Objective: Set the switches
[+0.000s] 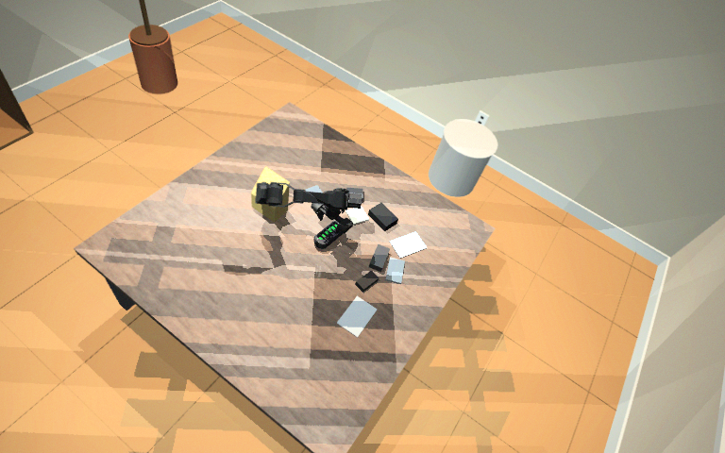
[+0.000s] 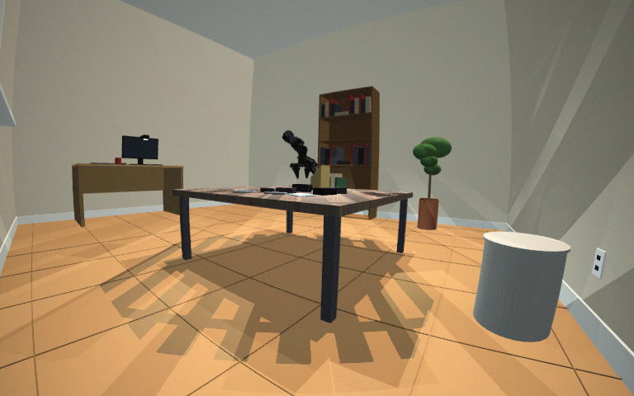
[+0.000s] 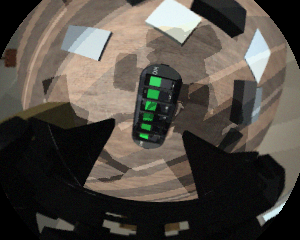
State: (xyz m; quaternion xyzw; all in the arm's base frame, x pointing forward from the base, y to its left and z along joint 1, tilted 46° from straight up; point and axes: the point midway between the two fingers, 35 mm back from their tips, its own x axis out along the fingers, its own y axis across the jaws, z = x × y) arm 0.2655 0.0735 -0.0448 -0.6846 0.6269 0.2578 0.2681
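The cream card is 19 cm to the left of my gripper tip, 8 cm below it and 1 cm ahead of it. The rest, counted from my gripper tip: dark box: 27 cm to the left, 10 cm ahead, 7 cm below; then grey plate: 32 cm ahead, 9 cm to the left, 8 cm below.
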